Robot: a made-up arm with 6 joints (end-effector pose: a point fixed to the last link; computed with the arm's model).
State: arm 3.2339 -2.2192 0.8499 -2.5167 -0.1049 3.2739
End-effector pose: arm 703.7 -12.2 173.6 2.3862 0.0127 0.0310
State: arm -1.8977 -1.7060 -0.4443 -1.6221 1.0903 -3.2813
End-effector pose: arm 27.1 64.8 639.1 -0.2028 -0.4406 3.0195
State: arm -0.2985 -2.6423 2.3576 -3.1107 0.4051 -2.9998
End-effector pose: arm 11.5 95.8 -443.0 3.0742 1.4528 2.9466
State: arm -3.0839 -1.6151 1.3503 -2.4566 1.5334 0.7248
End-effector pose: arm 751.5 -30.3 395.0 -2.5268 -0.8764 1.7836
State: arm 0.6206 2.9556 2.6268 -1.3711 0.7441 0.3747
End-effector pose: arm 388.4 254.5 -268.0 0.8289 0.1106 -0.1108
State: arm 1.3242 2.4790 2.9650 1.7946 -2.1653 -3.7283
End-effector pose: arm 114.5 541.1 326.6 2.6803 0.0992 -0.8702
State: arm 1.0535 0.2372 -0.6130 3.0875 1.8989 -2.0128
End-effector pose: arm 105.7 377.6 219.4 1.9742 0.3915 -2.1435
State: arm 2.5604 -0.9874 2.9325 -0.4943 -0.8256 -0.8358
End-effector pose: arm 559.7 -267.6 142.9 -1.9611 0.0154 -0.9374
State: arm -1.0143 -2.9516 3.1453 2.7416 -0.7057 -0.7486
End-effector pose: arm 287.7 -296.9 -79.6 -1.9512 -0.4624 -1.3004
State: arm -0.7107 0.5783 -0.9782 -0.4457 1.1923 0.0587
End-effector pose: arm 44.0 -150.9 59.5 -0.0521 0.3656 -1.1540
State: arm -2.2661 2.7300 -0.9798 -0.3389 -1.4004 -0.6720
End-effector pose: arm 92.2 250.4 265.2 0.0556 -1.0647 -1.5239
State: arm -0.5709 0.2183 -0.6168 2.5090 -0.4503 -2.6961
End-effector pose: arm 393.0 -161.4 259.6 0.0100 0.4466 -0.8602
